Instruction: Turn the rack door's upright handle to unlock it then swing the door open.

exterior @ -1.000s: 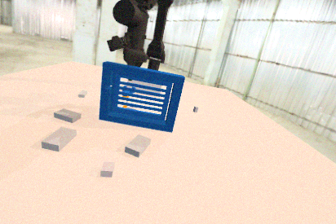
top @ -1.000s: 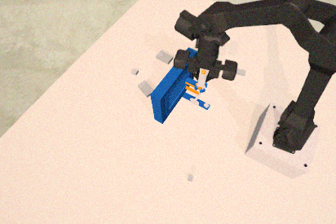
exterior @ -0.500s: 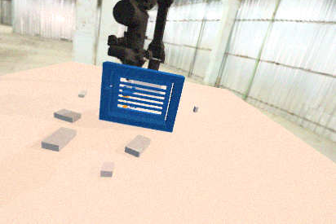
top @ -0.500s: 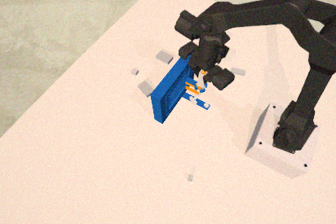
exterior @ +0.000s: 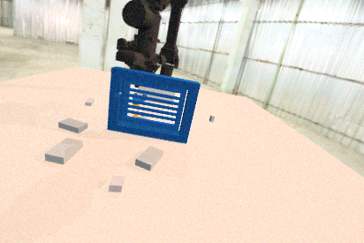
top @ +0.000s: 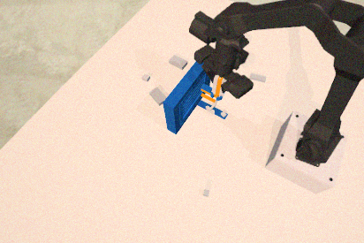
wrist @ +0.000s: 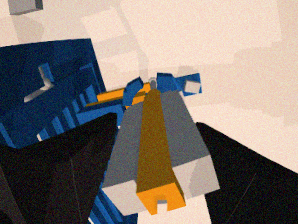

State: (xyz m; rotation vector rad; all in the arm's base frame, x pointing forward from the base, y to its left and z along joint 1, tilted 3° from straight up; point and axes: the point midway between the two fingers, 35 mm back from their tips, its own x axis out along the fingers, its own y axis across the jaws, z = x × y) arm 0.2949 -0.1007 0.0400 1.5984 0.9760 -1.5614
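My gripper tip is 8 cm past the tiny block, 29 cm to the right of it and 10 cm above it.
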